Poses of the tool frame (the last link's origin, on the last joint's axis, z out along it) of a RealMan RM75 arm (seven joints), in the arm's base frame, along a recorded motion.
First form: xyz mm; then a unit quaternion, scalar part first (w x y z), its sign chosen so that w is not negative.
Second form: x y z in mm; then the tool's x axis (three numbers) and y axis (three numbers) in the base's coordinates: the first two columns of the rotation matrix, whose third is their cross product. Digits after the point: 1 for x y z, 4 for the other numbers.
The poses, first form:
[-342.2 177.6 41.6 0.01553 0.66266 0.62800 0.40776]
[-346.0 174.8 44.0 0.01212 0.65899 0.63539 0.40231]
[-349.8 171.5 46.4 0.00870 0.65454 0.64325 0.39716]
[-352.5 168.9 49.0 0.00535 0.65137 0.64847 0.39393]
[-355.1 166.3 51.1 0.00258 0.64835 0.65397 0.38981]
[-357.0 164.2 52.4 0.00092 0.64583 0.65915 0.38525]
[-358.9 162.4 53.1 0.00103 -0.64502 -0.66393 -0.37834]
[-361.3 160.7 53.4 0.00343 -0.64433 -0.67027 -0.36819]
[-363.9 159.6 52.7 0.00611 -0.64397 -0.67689 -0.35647]
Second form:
[-342.2 177.6 41.6 -0.1213 0.8450 0.5209 0.8196 -0.2108 0.5327]
[-346.0 174.8 44.0 -0.1312 0.8472 0.5148 0.8277 -0.1923 0.5272]
[-349.8 171.5 46.4 -0.1430 0.8490 0.5087 0.8352 -0.1723 0.5223]
[-352.5 168.9 49.0 -0.1514 0.8490 0.5062 0.8406 -0.1589 0.5179]
[-355.1 166.3 51.1 -0.1593 0.8500 0.5021 0.8460 -0.1446 0.5132]
[-357.0 164.2 52.4 -0.1658 0.8521 0.4964 0.8507 -0.1310 0.5091]
[-358.9 162.4 53.1 -0.1679 0.8557 0.4894 0.8573 -0.1184 0.5011]
[-361.3 160.7 53.4 -0.1697 0.8612 0.4791 0.8663 -0.1015 0.4892]
[-363.9 159.6 52.7 -0.1705 0.8675 0.4674 0.8762 -0.0836 0.4747]

